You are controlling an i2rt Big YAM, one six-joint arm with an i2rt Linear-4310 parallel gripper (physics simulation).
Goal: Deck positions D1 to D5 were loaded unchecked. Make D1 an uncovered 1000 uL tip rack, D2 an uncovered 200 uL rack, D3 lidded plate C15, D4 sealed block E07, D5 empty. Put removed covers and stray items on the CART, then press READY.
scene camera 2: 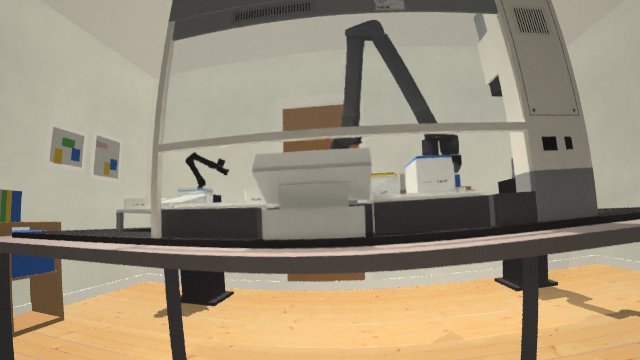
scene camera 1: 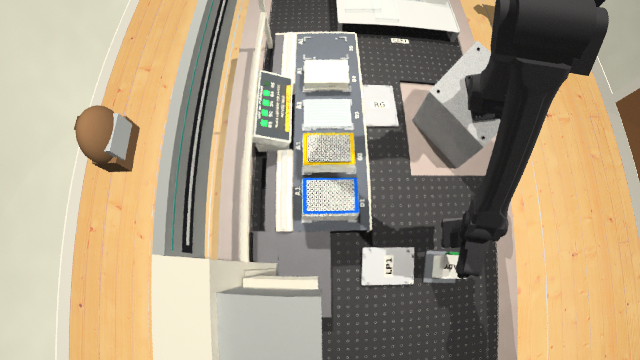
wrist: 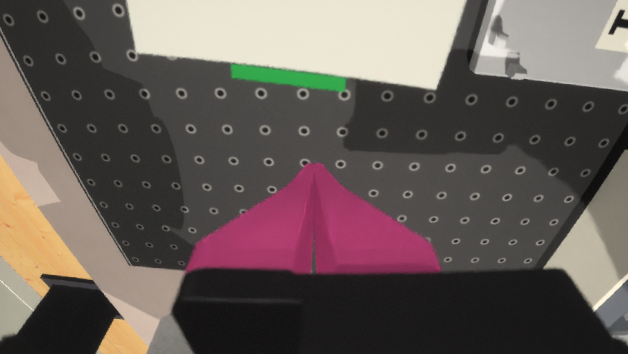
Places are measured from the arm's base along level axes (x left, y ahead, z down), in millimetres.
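Pixels of known places: gripper, fingertip midpoint: (scene camera 1: 448, 234) (wrist: 314, 176); arm's base at its link origin: (scene camera 1: 483, 96).
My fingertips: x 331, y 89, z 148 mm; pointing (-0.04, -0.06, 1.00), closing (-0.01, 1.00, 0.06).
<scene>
For each thing: its top centre in the pictures, then the offset to it from my fingertips. "spot": a spot on its surface instead.
- READY box at its top centre: (scene camera 1: 455, 266) dx +87, dy -1, dz -34 mm
- blue-rimmed rack at its top centre: (scene camera 1: 330, 194) (scene camera 2: 426, 159) dx -92, dy +314, dz -84 mm
- yellow-rimmed rack at its top centre: (scene camera 2: 375, 176) (scene camera 1: 329, 147) dx -216, dy +316, dz -51 mm
- white plate at its top centre: (scene camera 1: 327, 112) dx -339, dy +317, dz -3 mm
- white block at its top centre: (scene camera 2: 269, 191) (scene camera 1: 326, 70) dx -465, dy +318, dz -28 mm
- LP1 pad at its top centre: (scene camera 1: 389, 266) dx +73, dy +155, dz +50 mm
- RG pad at its top centre: (scene camera 1: 379, 103) dx -405, dy +156, dz +58 mm
- status screen at a spot on its surface: (scene camera 1: 273, 107) spot: dx -329, dy +457, dz -55 mm
- large grey box at a spot on its surface: (scene camera 1: 270, 325) spot: dx +125, dy +386, dz -466 mm
My gripper (wrist: 314, 176) is shut and empty, its magenta fingertips together. In scene camera 1 its dark body overhangs the right part of the READY box (scene camera 1: 443, 266) (wrist: 300, 35), which has a green strip. In the wrist view the box is beyond the fingertips. The blue-rimmed rack (scene camera 1: 330, 196) (scene camera 2: 430, 175) sits uncovered at D1, and the yellow-rimmed rack (scene camera 1: 329, 148) (scene camera 2: 384, 184) uncovered at D2. A white plate (scene camera 1: 327, 114) is at D3; its lid and label are unclear. A white block (scene camera 1: 326, 71) is at D4. D5 (scene camera 1: 325, 46) is empty. The CART (scene camera 1: 430, 22) bears pale, flat shapes.
The LP1 pad (scene camera 1: 375, 266) (wrist: 545, 50) lies between the deck and the READY box. The RG pad (scene camera 1: 380, 112) is beside the deck. A status screen (scene camera 1: 273, 107) shows several green squares. The grey arm base (scene camera 1: 447, 127) stands right of the deck. A large grey box (scene camera 1: 270, 325) stands below the deck.
</scene>
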